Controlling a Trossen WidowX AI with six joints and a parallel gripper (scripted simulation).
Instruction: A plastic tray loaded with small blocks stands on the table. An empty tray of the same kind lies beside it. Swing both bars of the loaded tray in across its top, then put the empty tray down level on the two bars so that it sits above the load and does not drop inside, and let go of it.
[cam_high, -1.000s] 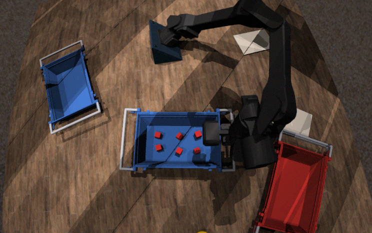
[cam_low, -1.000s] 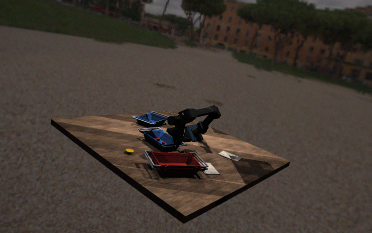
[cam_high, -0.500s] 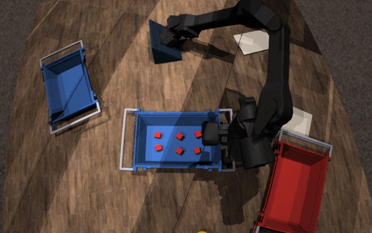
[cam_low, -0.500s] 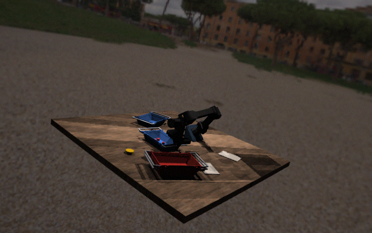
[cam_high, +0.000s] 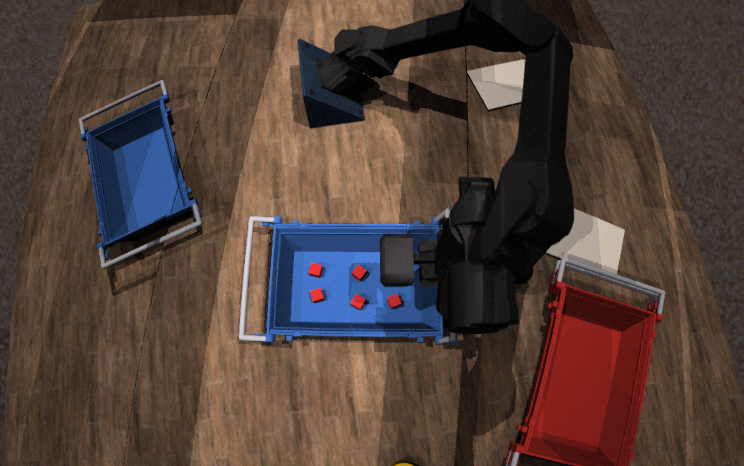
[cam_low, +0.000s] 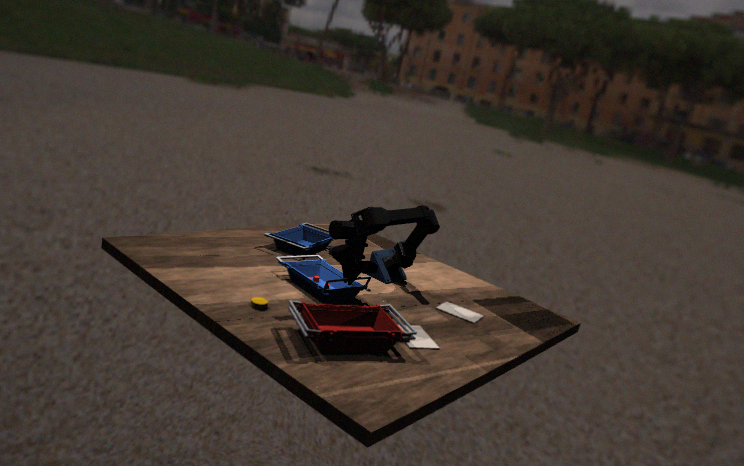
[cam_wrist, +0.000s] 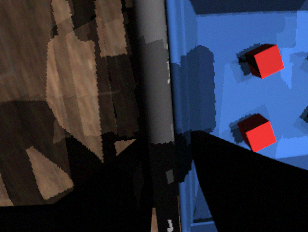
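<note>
Now: the blue tray 310 mm behind my gripper tip, 470 mm to the right of it and 30 mm below it. From my gripper tip the other things lie so: yellow block (270 mm ahead, 120 mm to the right, 70 mm below).
</note>
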